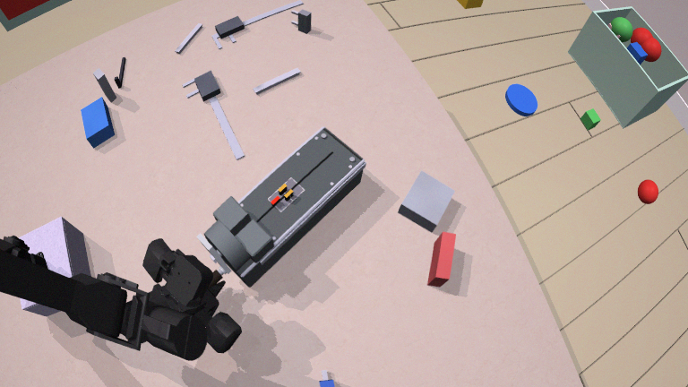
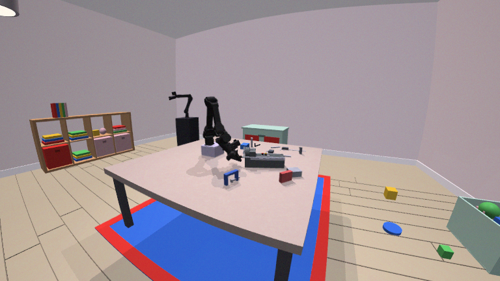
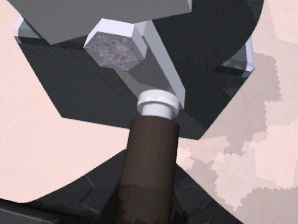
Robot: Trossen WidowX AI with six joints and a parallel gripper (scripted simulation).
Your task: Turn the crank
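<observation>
Right now my gripper tip is 3 cm below the dark brown crank handle, 2 cm past it and 1 cm to the left of it. Round my gripper tip: red pointer 14 cm ahead, 5 cm to the left, 5 cm above; red block 31 cm ahead, 15 cm to the right, 1 cm below; grey block 35 cm ahead, 6 cm to the right, 2 cm below.
</observation>
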